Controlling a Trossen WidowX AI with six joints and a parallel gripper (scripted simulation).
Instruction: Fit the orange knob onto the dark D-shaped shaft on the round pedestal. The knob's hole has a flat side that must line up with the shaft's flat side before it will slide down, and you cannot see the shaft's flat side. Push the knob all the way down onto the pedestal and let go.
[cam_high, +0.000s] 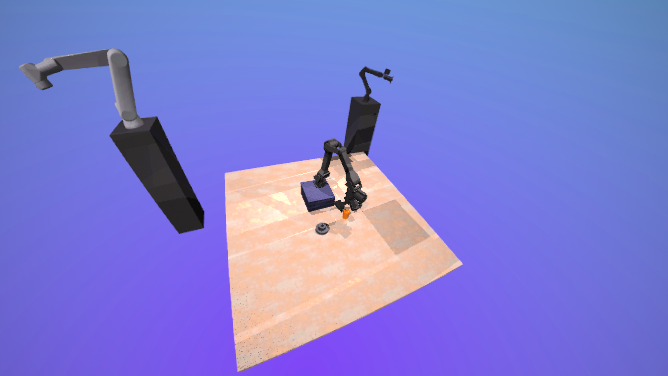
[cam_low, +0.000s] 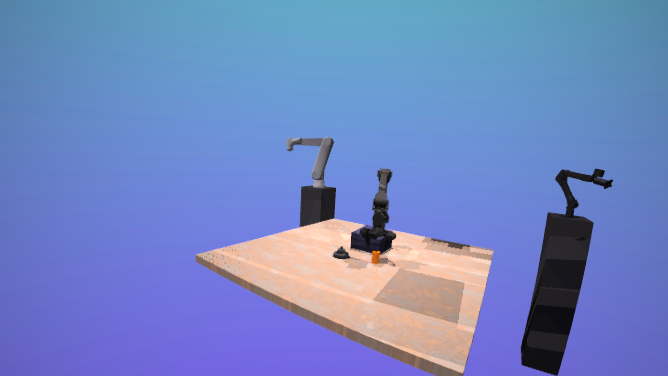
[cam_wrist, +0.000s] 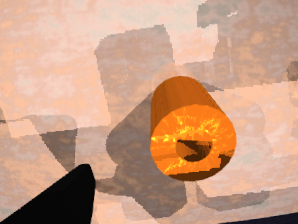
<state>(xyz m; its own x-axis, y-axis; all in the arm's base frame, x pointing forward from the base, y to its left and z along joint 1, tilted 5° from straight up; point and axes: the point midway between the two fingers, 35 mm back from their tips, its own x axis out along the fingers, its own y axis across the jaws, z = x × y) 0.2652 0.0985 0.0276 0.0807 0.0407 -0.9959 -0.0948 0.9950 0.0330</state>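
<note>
Right now my gripper tip is 40 mm above the orange knob. Round my gripper tip: round pedestal 40 mm ahead, 190 mm to the right, 40 mm below.
</note>
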